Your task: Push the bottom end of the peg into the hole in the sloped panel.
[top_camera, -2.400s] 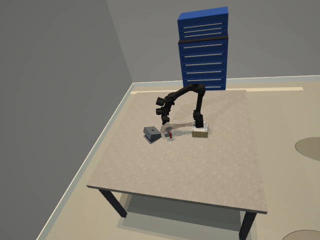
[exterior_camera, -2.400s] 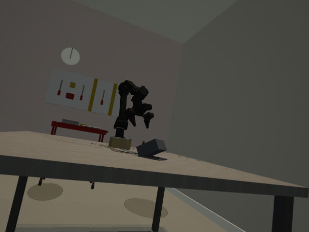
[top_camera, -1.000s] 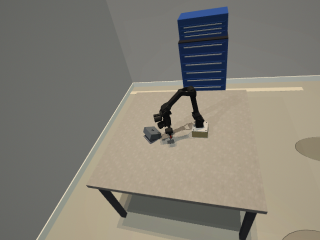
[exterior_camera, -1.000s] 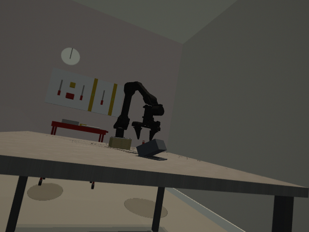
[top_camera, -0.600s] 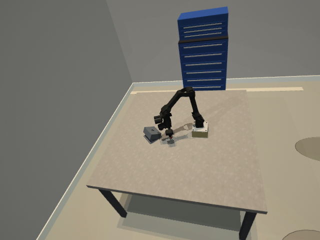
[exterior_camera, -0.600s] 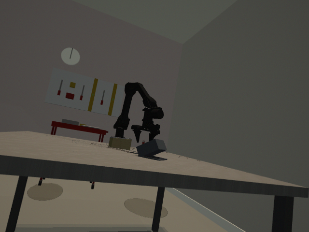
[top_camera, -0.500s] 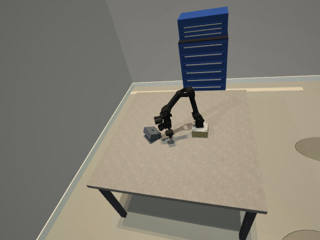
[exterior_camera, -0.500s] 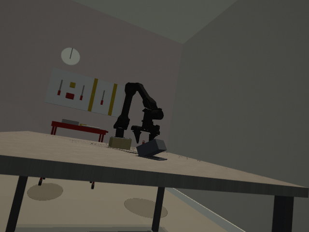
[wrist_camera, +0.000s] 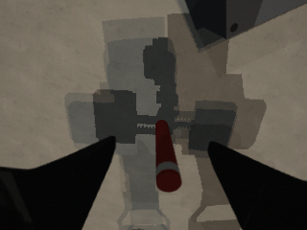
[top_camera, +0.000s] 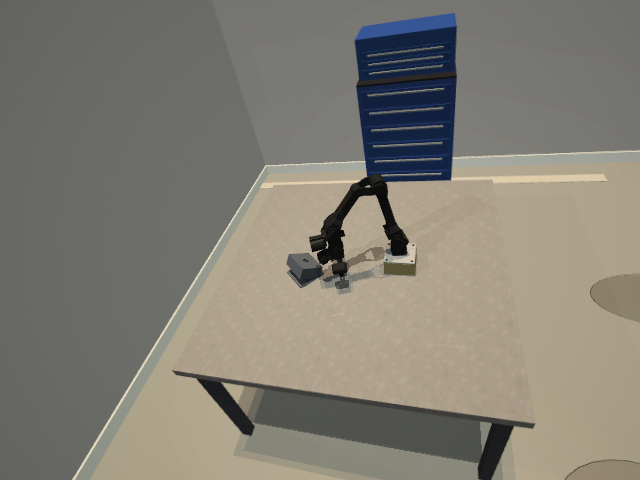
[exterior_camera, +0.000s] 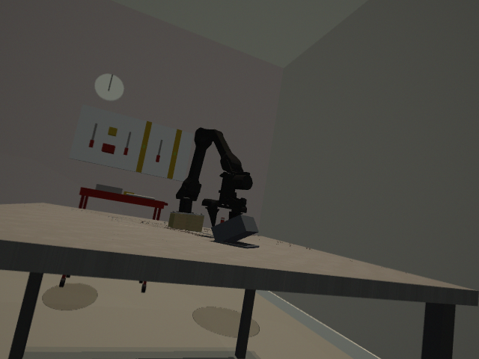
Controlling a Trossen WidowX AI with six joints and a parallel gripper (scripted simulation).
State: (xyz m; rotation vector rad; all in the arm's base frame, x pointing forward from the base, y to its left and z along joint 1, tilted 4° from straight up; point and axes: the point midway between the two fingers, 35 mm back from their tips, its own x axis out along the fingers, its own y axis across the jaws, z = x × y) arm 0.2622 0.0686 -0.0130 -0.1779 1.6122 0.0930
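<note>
The grey sloped panel lies 170 mm ahead of my gripper tip, 30 mm to the right of it and 10 mm above it. From my gripper tip the other things lie so: thin dark base plate: 180 mm ahead, 40 mm below, 20 mm to the right; round red peg: 20 mm above.
</note>
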